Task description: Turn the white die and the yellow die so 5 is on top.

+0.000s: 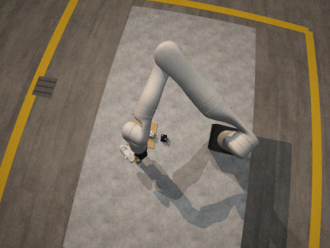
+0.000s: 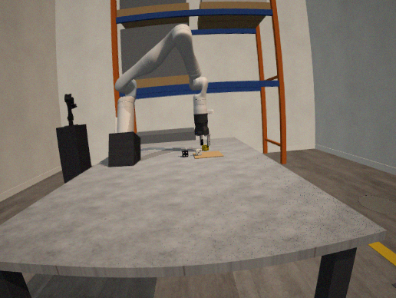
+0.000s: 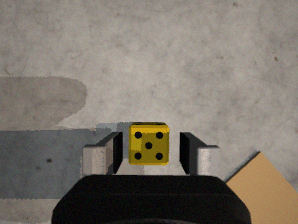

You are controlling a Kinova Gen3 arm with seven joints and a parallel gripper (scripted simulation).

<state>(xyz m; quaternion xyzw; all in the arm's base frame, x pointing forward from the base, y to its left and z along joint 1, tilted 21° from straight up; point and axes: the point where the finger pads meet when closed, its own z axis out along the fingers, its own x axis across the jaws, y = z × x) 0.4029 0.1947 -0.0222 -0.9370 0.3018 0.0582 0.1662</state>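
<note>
The yellow die lies 30 mm below my hand. Also, from my hand: white die (40 mm behind, 140 mm to the right, 30 mm below); tan mat (10 mm ahead, 140 mm to the right, 40 mm below); black die (100 mm behind, 140 mm to the right, 30 mm below).
</note>
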